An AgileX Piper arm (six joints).
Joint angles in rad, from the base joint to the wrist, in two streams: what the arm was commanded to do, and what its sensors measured. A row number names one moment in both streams.
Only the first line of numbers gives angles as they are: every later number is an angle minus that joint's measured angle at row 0.
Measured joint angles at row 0: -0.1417, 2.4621, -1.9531, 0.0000, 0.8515, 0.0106
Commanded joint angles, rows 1 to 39: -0.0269, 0.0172, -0.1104, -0.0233, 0.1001, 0.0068; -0.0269, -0.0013, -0.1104, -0.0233, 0.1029, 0.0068; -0.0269, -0.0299, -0.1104, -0.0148, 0.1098, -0.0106; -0.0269, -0.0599, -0.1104, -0.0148, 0.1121, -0.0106; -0.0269, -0.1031, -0.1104, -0.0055, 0.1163, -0.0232; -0.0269, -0.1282, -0.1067, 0.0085, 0.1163, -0.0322; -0.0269, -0.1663, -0.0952, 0.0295, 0.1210, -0.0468; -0.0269, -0.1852, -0.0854, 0.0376, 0.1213, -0.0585; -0.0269, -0.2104, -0.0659, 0.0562, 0.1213, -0.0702; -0.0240, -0.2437, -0.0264, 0.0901, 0.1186, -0.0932; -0.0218, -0.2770, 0.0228, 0.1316, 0.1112, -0.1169; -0.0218, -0.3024, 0.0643, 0.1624, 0.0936, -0.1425; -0.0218, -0.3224, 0.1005, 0.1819, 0.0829, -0.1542; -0.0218, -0.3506, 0.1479, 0.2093, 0.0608, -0.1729; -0.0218, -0.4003, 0.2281, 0.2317, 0.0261, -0.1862; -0.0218, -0.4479, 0.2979, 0.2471, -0.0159, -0.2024; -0.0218, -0.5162, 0.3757, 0.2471, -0.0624, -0.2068; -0.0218, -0.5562, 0.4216, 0.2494, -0.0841, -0.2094; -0.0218, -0.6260, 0.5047, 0.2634, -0.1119, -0.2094; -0.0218, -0.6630, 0.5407, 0.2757, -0.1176, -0.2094; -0.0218, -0.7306, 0.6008, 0.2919, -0.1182, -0.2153; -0.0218, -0.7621, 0.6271, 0.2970, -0.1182, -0.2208; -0.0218, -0.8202, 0.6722, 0.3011, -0.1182, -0.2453; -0.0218, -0.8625, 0.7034, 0.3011, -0.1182, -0.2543; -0.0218, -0.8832, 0.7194, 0.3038, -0.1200, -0.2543; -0.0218, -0.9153, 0.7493, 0.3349, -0.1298, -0.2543; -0.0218, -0.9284, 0.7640, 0.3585, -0.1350, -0.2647; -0.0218, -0.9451, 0.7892, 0.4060, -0.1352, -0.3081; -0.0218, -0.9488, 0.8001, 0.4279, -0.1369, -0.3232; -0.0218, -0.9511, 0.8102, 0.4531, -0.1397, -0.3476; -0.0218, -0.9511, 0.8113, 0.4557, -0.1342, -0.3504; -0.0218, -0.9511, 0.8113, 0.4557, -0.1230, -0.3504; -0.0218, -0.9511, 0.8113, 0.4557, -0.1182, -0.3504; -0.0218, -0.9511, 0.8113, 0.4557, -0.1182, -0.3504; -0.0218, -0.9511, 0.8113, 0.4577, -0.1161, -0.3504; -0.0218, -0.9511, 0.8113, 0.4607, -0.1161, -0.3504; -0.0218, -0.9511, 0.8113, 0.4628, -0.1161, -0.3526; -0.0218, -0.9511, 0.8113, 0.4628, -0.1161, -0.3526; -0.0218, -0.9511, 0.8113, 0.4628, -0.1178, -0.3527
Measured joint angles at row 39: -0.0221, -0.9444, 0.8086, 0.4519, -0.1150, -0.3381
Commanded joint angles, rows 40 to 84: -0.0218, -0.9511, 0.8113, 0.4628, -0.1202, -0.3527; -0.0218, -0.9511, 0.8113, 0.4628, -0.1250, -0.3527; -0.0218, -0.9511, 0.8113, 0.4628, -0.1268, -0.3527; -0.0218, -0.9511, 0.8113, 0.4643, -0.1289, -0.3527; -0.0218, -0.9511, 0.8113, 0.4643, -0.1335, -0.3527; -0.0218, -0.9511, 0.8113, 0.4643, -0.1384, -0.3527; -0.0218, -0.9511, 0.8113, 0.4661, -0.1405, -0.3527; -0.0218, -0.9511, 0.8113, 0.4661, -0.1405, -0.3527; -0.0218, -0.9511, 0.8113, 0.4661, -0.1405, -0.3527; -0.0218, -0.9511, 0.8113, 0.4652, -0.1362, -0.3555; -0.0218, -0.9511, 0.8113, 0.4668, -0.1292, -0.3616; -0.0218, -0.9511, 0.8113, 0.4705, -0.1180, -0.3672; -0.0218, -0.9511, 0.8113, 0.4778, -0.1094, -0.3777; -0.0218, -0.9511, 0.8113, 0.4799, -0.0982, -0.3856; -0.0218, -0.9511, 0.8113, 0.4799, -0.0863, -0.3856; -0.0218, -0.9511, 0.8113, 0.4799, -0.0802, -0.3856; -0.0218, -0.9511, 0.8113, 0.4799, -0.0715, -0.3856; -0.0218, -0.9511, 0.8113, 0.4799, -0.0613, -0.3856; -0.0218, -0.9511, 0.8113, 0.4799, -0.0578, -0.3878; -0.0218, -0.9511, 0.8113, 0.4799, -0.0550, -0.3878; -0.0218, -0.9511, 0.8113, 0.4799, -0.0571, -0.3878; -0.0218, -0.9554, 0.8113, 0.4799, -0.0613, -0.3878; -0.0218, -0.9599, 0.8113, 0.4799, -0.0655, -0.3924; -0.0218, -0.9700, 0.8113, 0.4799, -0.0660, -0.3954; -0.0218, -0.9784, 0.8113, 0.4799, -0.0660, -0.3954; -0.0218, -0.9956, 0.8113, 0.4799, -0.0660, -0.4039; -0.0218, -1.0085, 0.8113, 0.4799, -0.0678, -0.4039; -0.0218, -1.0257, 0.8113, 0.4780, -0.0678, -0.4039; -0.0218, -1.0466, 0.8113, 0.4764, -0.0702, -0.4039; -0.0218, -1.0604, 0.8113, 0.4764, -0.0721, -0.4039; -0.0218, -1.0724, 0.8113, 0.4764, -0.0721, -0.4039; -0.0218, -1.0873, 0.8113, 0.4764, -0.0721, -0.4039; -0.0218, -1.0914, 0.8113, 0.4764, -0.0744, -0.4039; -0.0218, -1.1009, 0.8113, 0.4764, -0.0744, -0.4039; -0.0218, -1.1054, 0.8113, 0.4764, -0.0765, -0.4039; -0.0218, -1.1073, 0.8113, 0.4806, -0.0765, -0.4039; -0.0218, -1.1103, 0.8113, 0.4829, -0.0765, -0.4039; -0.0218, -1.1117, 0.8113, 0.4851, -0.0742, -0.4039; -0.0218, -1.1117, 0.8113, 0.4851, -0.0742, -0.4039; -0.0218, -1.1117, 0.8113, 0.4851, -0.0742, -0.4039; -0.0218, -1.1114, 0.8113, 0.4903, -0.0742, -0.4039; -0.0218, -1.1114, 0.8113, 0.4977, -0.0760, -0.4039; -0.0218, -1.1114, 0.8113, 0.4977, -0.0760, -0.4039; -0.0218, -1.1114, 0.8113, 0.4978, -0.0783, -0.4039; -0.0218, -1.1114, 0.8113, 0.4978, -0.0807, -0.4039
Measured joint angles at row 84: -0.0221, -1.1047, 0.8086, 0.4857, -0.0658, -0.3929
